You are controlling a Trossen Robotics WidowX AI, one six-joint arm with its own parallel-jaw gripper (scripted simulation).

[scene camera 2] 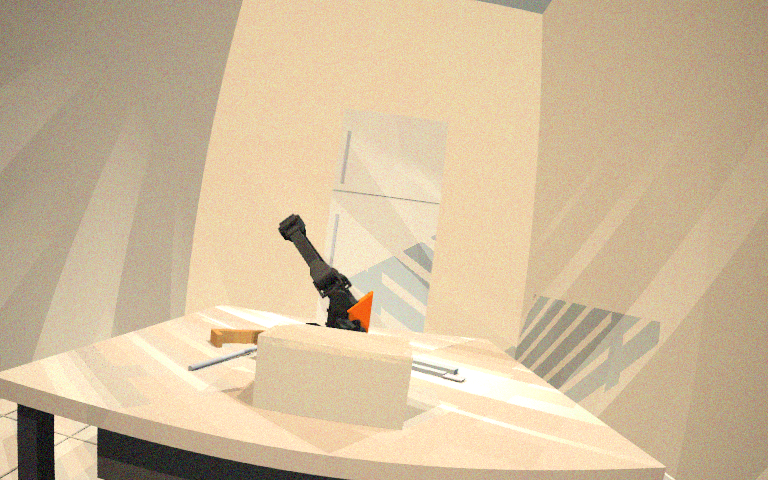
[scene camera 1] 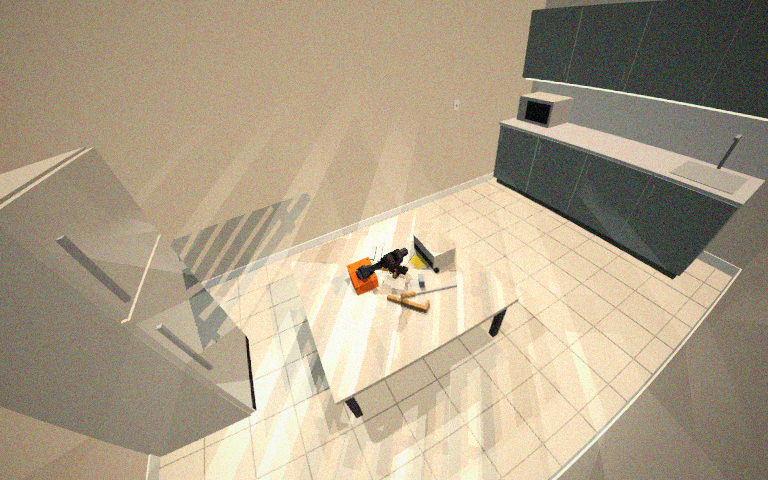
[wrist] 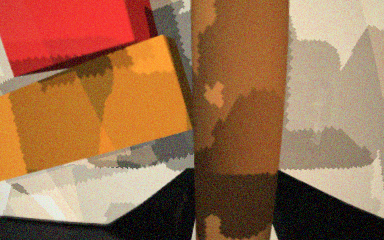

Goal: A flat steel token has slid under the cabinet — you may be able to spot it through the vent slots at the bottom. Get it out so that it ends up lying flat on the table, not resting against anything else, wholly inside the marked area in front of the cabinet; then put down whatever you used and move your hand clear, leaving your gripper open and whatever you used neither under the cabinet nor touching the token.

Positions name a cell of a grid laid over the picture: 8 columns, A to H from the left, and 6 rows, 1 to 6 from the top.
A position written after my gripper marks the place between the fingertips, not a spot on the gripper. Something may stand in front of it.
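Observation:
Wrist view: my gripper (wrist: E5) and a yellow-orange block (wrist: C3) are visible to me; the wooden L-shaped stick is out of frame in the wrist view. Scene camera 2: I see the wooden L-shaped stick (scene camera 2: C5); scene camera 2 does not show the yellow-orange block, hidden by a beige cabinet.

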